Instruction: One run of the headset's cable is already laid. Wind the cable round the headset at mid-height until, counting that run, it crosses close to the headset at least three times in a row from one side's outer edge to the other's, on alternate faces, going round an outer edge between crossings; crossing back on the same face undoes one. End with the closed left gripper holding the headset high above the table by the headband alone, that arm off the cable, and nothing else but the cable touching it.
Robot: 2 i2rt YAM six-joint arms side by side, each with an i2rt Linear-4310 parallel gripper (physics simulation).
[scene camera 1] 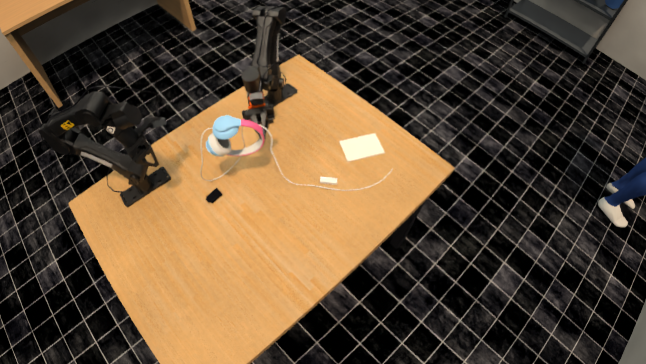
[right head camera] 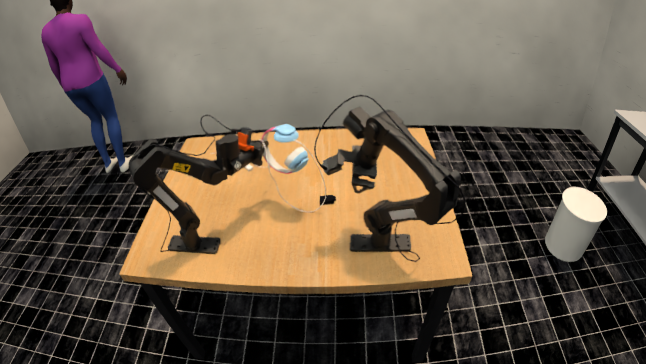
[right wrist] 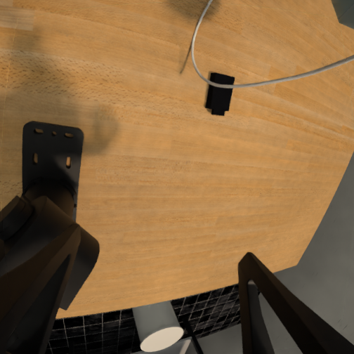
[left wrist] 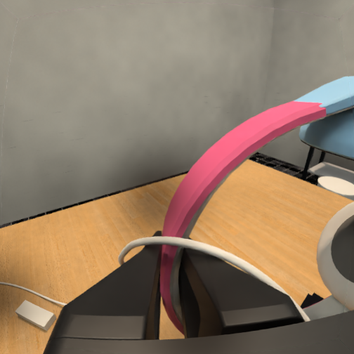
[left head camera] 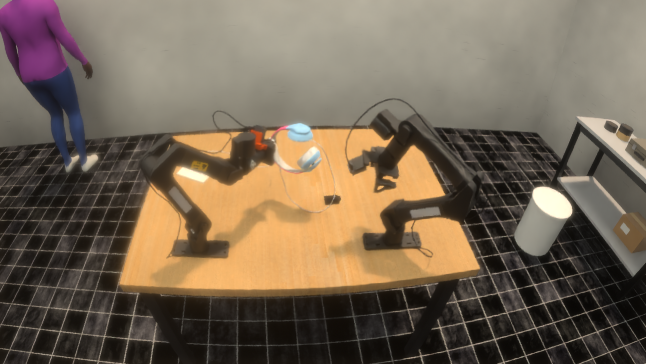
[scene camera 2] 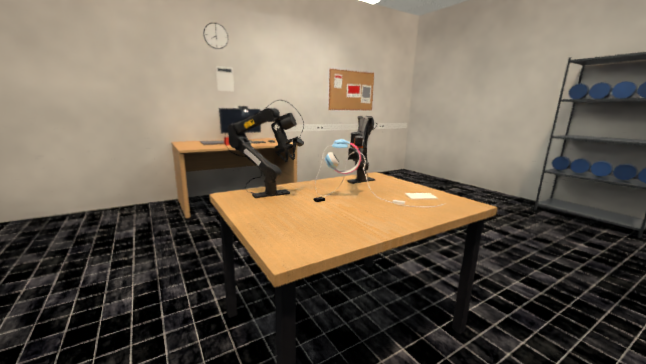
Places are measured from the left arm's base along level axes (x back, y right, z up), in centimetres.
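Pixels of known places: left gripper, between the fingertips: (scene camera 1: 262, 138) (right head camera: 267, 142) (left head camera: 274, 141) (scene camera 2: 360, 158); right gripper, between the fingertips: (scene camera 1: 153, 159) (right head camera: 357, 179) (left head camera: 373, 179) (scene camera 2: 290, 160); left arm's base, origin of its link: (scene camera 1: 275, 98) (right head camera: 193, 245) (left head camera: 200, 249) (scene camera 2: 361, 180); right arm's base, origin of its link: (scene camera 1: 145, 187) (right head camera: 380, 243) (left head camera: 392, 241) (scene camera 2: 271, 194).
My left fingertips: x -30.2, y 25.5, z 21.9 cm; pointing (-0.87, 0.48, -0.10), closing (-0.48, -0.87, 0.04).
For each thing: its top centre in the pictures, then the offset to it from my left fingertips. "pt": a spot on its surface instead.
- thin white cable, a spot on its surface: (scene camera 1: 300, 184) pt dx -11.3, dy -5.0, dz -18.8 cm
- black block, centre of its top: (scene camera 1: 213, 195) (right head camera: 327, 198) (left head camera: 332, 198) dx +6.4, dy +20.5, dz -20.3 cm
- white block, centre of its top: (scene camera 1: 328, 179) dx -15.5, dy -14.4, dz -20.6 cm
- paper, centre of its top: (scene camera 1: 362, 146) (left head camera: 195, 171) (scene camera 2: 421, 195) dx -12.6, dy -34.4, dz -21.3 cm
My left gripper (left head camera: 274, 146) (left wrist: 168, 239) is shut on the pink and white headband of the headset (left head camera: 300, 132) (right head camera: 286, 132) (scene camera 1: 226, 127) (scene camera 2: 341, 143) (left wrist: 225, 145), held above the table, its blue ear cups pointing away from the fingers. The thin white cable (left wrist: 200, 244) (scene camera 1: 300, 184) (right wrist: 285, 79) crosses the headband at the fingertips in the left wrist view and passes close over both fingers; contact is unclear. A loop hangs below the headset, and another stretch runs down to the table. My right gripper (left head camera: 371, 176) (right wrist: 166, 246) is open and empty, apart from headset and cable.
A black block (left head camera: 332, 199) (scene camera 1: 214, 195) (right wrist: 220, 95) lies on the table near the hanging loop. A white block (scene camera 1: 328, 180) (left wrist: 36, 315) lies beside the cable on the table. A sheet of paper (scene camera 1: 362, 147) (scene camera 2: 421, 196) lies nearby. A white bin (left head camera: 542, 225) stands on the floor.
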